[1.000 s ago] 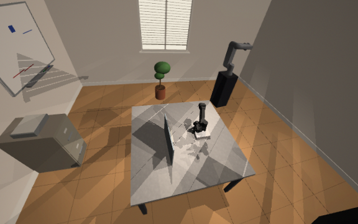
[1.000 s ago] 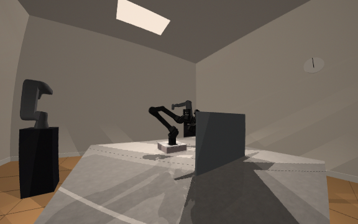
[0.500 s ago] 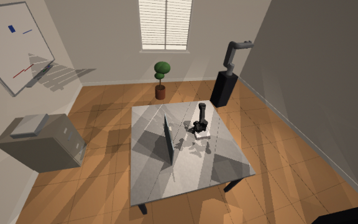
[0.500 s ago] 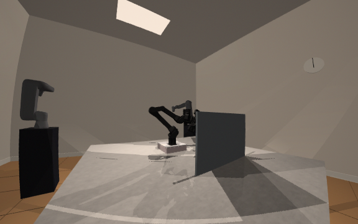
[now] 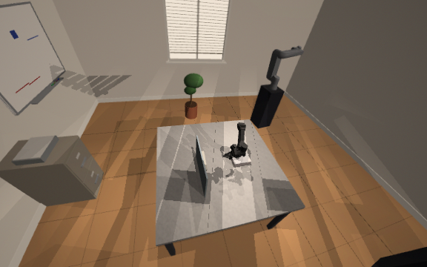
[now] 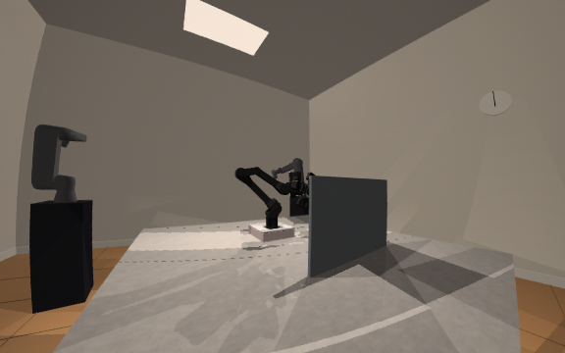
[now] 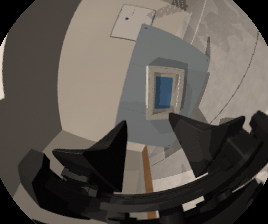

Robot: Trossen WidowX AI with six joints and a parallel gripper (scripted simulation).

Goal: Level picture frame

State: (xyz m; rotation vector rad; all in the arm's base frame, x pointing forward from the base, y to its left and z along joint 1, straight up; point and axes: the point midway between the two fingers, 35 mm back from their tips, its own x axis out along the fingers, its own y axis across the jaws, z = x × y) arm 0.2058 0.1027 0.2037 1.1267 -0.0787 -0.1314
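The picture frame lies 19 cm ahead of my gripper tip, 4 cm to the right of it and 9 cm below it. The rest, counted from my gripper tip: grey wall panel: 20 cm ahead, 3 cm to the right, 10 cm below.
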